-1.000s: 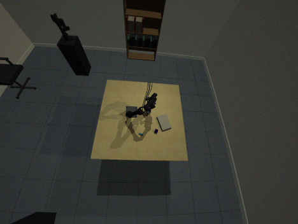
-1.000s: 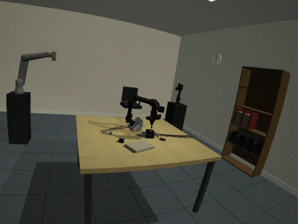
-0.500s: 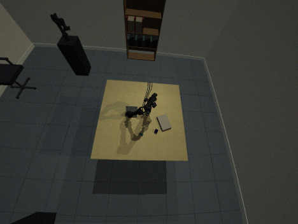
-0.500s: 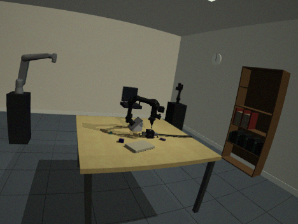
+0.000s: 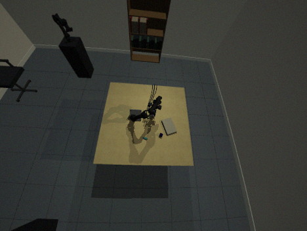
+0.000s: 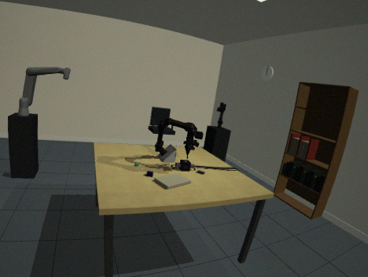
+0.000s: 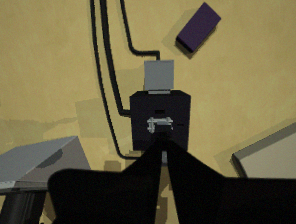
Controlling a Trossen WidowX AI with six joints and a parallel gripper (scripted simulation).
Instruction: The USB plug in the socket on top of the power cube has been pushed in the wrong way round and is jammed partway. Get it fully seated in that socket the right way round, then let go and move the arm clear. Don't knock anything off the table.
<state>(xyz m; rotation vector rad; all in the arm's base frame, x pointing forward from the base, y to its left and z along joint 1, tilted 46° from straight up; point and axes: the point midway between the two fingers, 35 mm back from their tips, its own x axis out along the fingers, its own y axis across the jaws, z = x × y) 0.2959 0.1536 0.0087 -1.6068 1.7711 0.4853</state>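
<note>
Right now the USB plug is 20 mm below my gripper tip. Round my gripper tip: cyan piece 400 mm to the right, 130 mm below, 110 mm behind; flat slab 240 mm ahead, 210 mm to the right, 120 mm below; blue block 350 mm to the right, 120 mm below, 110 mm ahead.
</note>
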